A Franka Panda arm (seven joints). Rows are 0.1 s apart.
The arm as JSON. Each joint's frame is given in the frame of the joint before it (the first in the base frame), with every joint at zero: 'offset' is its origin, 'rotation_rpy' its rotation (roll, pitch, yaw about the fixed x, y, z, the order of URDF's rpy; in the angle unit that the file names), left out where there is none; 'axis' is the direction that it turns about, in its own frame. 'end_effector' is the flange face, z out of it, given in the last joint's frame.
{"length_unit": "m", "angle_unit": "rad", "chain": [
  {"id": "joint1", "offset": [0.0, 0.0, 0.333], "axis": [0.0, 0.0, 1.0]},
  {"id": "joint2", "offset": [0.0, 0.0, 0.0], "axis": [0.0, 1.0, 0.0]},
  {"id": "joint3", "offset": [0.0, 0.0, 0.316], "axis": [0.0, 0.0, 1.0]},
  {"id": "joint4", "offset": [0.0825, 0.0, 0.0], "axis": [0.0, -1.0, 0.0]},
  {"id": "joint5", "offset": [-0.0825, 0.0, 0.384], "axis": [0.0, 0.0, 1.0]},
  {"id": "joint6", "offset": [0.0, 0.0, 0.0], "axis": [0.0, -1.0, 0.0]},
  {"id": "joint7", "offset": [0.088, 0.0, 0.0], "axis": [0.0, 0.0, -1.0]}
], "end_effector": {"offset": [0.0, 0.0, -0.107], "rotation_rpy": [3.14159, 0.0, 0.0]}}
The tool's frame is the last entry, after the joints.
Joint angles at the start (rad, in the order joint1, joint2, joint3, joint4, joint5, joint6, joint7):
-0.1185, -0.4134, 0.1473, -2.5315, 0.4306, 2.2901, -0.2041
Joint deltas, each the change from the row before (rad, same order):
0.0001, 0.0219, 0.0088, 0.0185, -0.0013, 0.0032, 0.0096
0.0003, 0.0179, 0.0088, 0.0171, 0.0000, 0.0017, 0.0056
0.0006, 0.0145, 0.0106, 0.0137, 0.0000, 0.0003, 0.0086
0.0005, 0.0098, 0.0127, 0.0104, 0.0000, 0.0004, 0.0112
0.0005, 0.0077, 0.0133, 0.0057, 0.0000, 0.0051, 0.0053
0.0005, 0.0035, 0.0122, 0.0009, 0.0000, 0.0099, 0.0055
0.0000, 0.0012, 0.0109, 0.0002, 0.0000, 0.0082, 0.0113
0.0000, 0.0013, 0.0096, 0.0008, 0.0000, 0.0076, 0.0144
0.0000, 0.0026, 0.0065, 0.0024, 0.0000, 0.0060, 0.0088
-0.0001, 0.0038, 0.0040, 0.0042, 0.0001, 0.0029, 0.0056
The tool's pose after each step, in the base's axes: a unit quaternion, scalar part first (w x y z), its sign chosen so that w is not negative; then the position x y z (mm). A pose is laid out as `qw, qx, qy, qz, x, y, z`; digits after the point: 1 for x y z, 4 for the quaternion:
0.1343, -0.9860, 0.0161, -0.0971, 432.0, 26.5, 434.7
0.1346, -0.9861, 0.0143, -0.0964, 437.5, 30.8, 435.0
0.1348, -0.9863, 0.0130, -0.0946, 441.8, 36.2, 435.0
0.1345, -0.9864, 0.0120, -0.0932, 444.6, 42.4, 435.3
0.1334, -0.9866, 0.0084, -0.0933, 446.6, 48.6, 434.7
0.1316, -0.9867, 0.0059, -0.0954, 447.4, 53.9, 434.1
0.1303, -0.9867, 0.0069, -0.0973, 447.8, 58.6, 434.1
0.1295, -0.9866, 0.0100, -0.0991, 448.2, 62.7, 434.3
0.1291, -0.9864, 0.0116, -0.1008, 449.2, 65.5, 434.7
0.1292, -0.9863, 0.0126, -0.1017, 450.5, 67.4, 435.1

